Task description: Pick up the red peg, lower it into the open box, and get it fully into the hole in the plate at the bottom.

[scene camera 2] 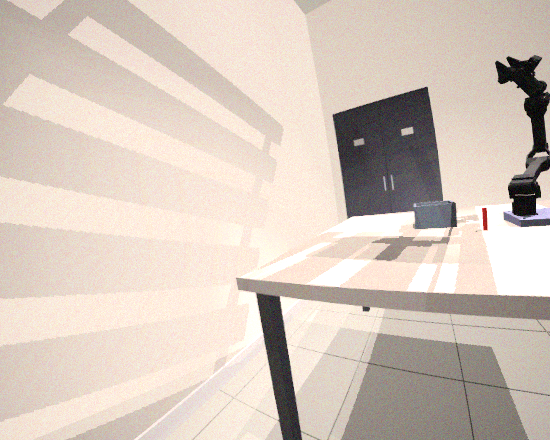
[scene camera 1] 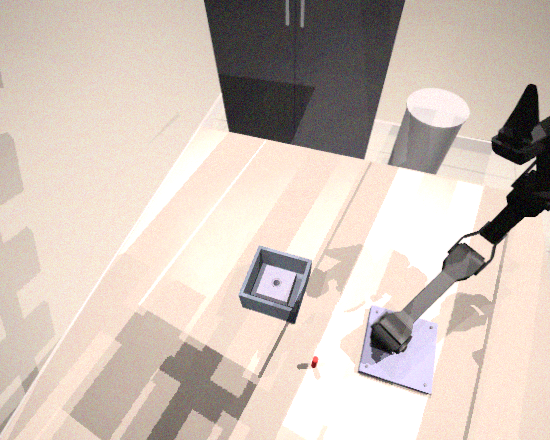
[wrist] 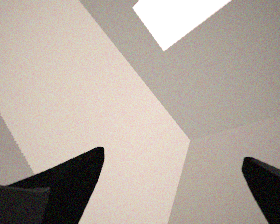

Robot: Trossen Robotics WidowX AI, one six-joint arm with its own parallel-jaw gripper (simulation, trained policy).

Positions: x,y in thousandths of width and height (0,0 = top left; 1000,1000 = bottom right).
Scene:
A grey box shows in scene camera 2 (805,488) and in scene camera 1 (481,583); in the wrist view it is out of frame.

